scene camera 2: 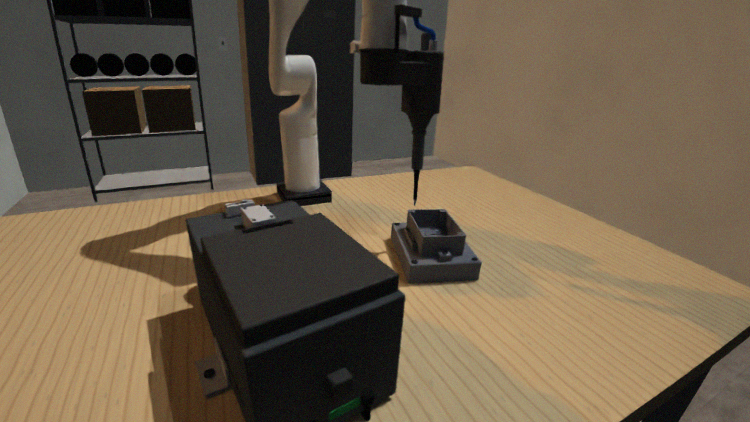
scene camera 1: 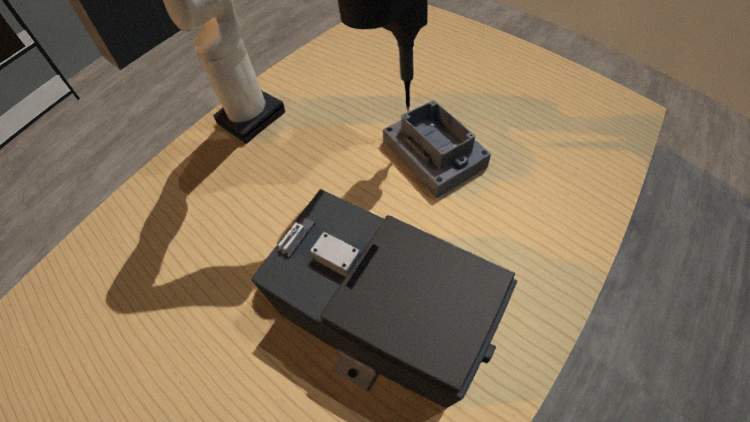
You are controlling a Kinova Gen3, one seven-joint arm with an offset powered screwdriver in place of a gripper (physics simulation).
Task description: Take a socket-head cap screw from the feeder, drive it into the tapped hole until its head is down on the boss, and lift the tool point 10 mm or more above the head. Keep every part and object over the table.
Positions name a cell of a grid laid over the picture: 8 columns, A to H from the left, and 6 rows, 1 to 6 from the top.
Observation:
I see a grey base block (scene camera 2: E4).

